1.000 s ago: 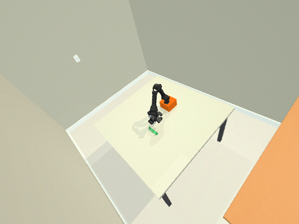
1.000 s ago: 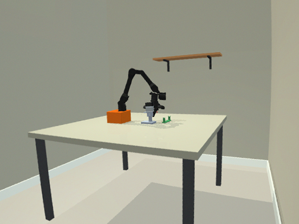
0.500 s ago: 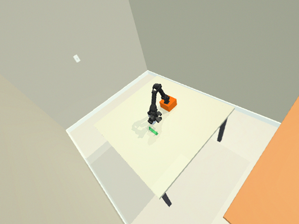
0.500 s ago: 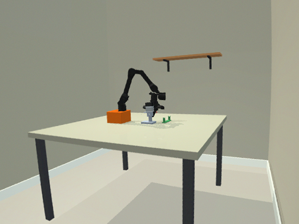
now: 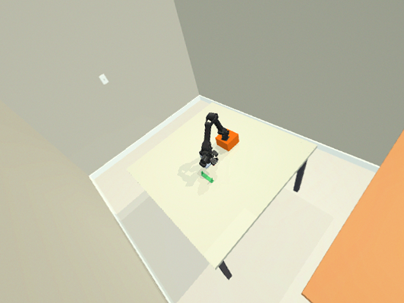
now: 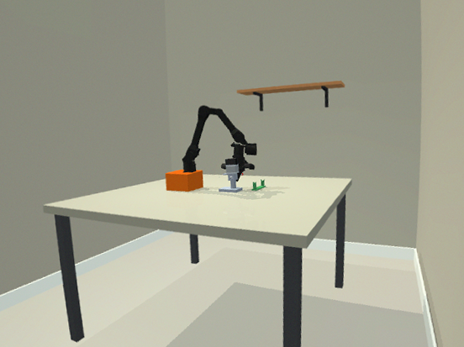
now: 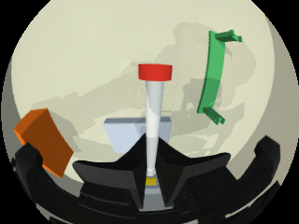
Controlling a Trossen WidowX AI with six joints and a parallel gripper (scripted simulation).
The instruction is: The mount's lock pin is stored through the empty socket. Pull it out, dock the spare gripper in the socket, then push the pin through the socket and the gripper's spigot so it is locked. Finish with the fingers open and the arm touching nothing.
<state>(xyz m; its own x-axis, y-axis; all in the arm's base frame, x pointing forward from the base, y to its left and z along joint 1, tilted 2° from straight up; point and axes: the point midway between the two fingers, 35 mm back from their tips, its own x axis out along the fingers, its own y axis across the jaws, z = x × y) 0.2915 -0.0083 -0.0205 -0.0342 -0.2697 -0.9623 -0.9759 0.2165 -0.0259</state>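
My gripper tip is now 2 cm past the grey mount and 4 cm to the left of it. From my gripper tip the other things lie so: spare gripper: 1 cm behind, 4 cm to the right, 8 cm above.
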